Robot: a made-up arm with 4 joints.
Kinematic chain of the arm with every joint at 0, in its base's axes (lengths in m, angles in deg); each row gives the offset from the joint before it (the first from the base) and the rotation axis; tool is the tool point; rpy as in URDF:
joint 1: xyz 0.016 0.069 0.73 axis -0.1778 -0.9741 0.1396
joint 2: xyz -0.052 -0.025 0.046 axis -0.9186 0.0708 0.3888
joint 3: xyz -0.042 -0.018 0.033 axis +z
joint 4: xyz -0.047 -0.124 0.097 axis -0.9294 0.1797 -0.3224
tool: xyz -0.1 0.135 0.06 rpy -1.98 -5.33 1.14
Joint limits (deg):
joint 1: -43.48..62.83
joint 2: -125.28..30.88
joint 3: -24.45..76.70
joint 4: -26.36..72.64
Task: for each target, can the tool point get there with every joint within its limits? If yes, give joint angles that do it. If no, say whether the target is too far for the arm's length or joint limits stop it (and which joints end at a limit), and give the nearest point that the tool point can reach.
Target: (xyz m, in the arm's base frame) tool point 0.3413 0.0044 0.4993
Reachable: no: joint limits stop it (at a limit: joint 1, joint 2, joint 3, joint 4) | nearest point 0.0350 -0.0601 0.4398 | short by 0.319 m
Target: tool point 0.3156 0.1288 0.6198
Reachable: no: joint limits stop it (at a limit: joint 1, joint 3, joint 4) | nearest point -0.0403 0.0541 0.5861 | short by 0.365 m
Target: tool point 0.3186 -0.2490 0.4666
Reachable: no: too far | nearest point 0.0174 -0.1347 0.4739 | short by 0.322 m
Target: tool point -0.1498 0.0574 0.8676
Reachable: yes | joints -12.20 -29.97 0.69 58.58
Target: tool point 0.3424 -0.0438 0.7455
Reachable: no: joint limits stop it (at a limit: joint 1, joint 2, joint 3, joint 4) | nearest point 0.1879 -0.0716 1.0092 | short by 0.307 m
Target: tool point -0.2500 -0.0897 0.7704
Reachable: yes | joints 49.79 1.86 66.35 13.41
